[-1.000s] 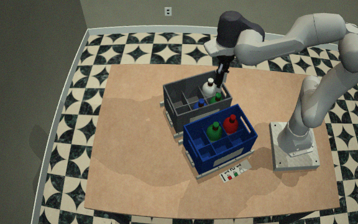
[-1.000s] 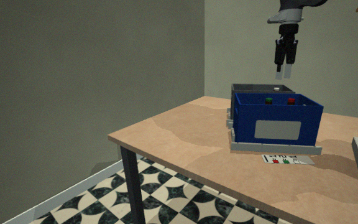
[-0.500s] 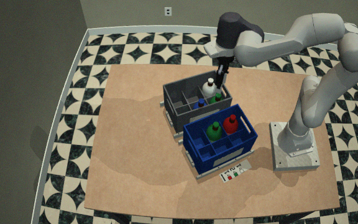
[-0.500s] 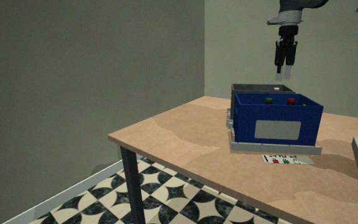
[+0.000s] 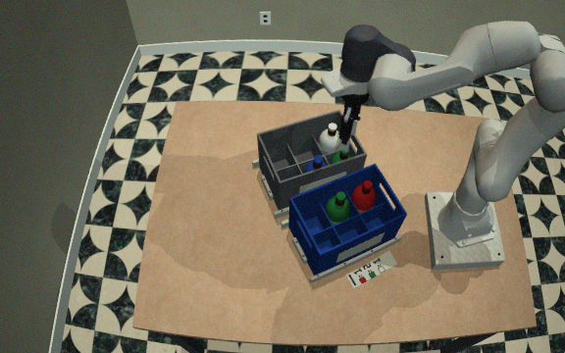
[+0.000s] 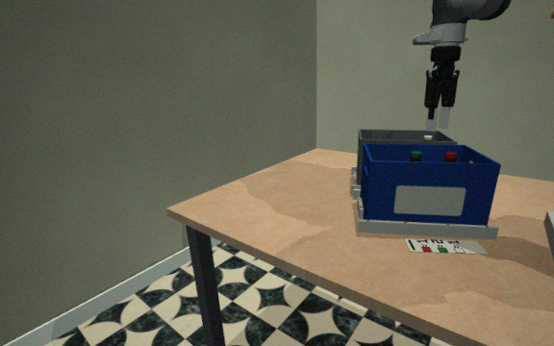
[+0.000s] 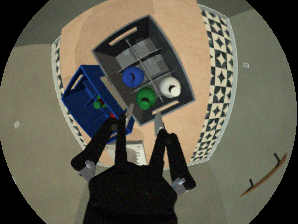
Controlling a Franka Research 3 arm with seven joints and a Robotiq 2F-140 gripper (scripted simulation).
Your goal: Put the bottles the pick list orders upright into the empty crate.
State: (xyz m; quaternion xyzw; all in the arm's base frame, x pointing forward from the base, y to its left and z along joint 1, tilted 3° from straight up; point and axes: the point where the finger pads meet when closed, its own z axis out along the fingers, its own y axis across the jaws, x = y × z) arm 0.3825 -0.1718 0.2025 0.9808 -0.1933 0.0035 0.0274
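Right now the blue bottle is 14 cm below my hand, 8 cm ahead of it and 4 cm to the left of it. Also, from my hand: white bottle: 14 cm below, 9 cm to the right, 3 cm ahead; then red bottle: 14 cm below, 12 cm to the left, 6 cm behind; then grey crate: 15 cm below, 10 cm ahead, 1 cm to the right.
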